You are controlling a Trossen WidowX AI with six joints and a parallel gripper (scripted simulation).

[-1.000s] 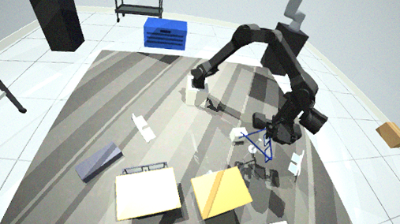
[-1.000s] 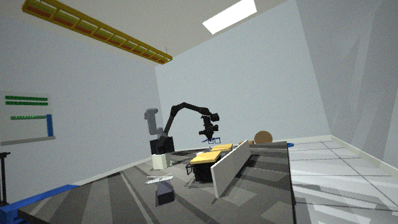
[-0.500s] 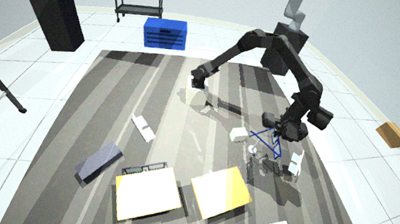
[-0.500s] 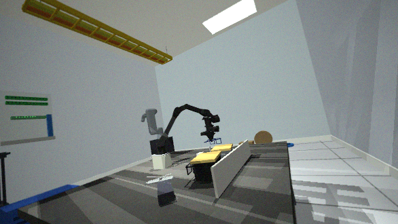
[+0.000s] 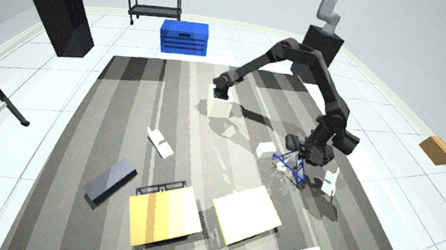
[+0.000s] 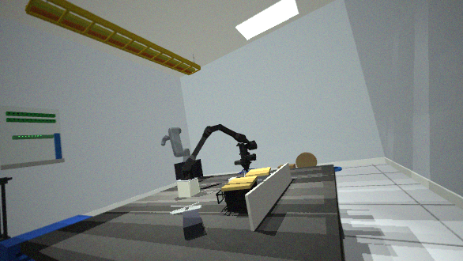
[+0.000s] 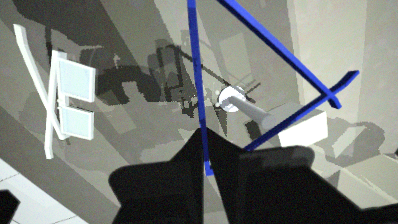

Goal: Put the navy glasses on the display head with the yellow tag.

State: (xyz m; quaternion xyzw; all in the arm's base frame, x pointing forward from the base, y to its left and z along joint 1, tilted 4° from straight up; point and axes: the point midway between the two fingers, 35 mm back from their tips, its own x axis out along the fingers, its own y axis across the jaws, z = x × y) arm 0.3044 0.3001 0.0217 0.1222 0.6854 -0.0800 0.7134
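Now: the grey peg 5 cm to the right of my gripper tip and 4 cm below it. The rest, counted from my gripper tip: dark display head 17 cm ahead, 49 cm to the right; long white board 31 cm ahead, 37 cm to the right, 1 cm below; white block 6 cm behind, 12 cm to the right, 3 cm below.
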